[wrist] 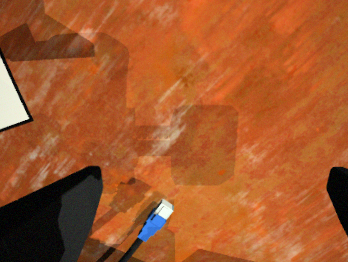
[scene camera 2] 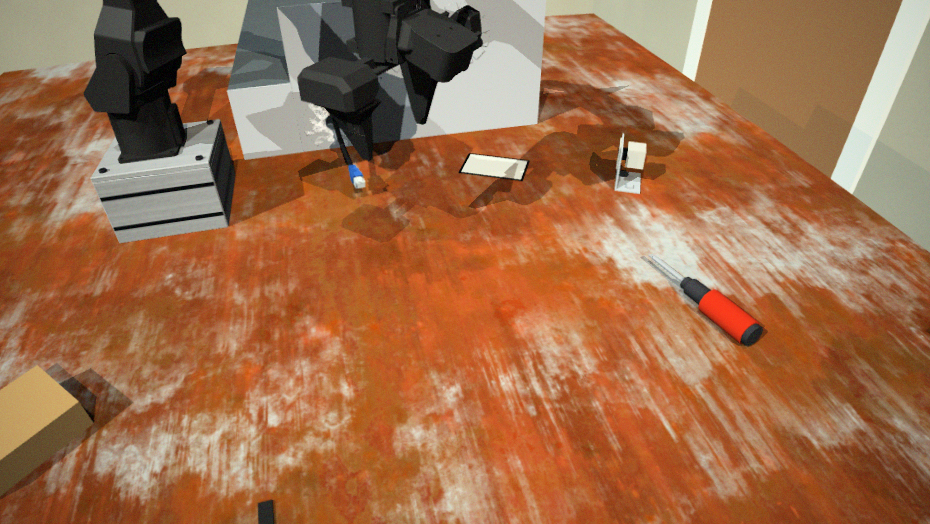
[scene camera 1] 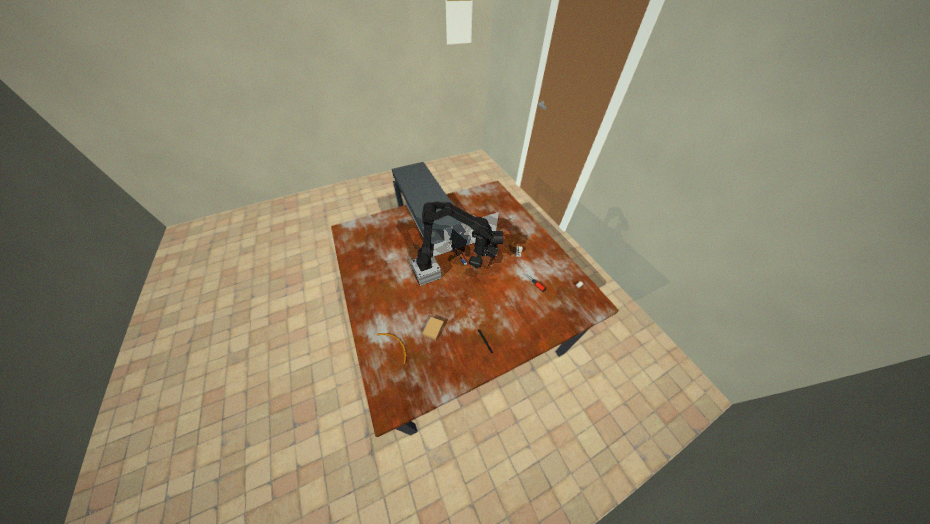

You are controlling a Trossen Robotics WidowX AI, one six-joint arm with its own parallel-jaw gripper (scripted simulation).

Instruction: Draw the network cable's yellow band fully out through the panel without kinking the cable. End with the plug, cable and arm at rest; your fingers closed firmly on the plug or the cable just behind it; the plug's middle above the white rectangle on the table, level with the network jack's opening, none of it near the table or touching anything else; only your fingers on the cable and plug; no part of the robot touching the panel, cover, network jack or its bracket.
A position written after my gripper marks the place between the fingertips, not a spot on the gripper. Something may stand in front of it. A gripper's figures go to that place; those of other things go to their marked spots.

My gripper (scene camera 2: 395, 140) is 0.61 m from the lens. A red-handled screwdriver (scene camera 2: 742, 327) is 0.57 m from the lens. A white rectangle (scene camera 2: 477, 164) is 0.79 m from the lens. The marked spots on the white rectangle and the red-handled screwdriver are 0.41 m apart.
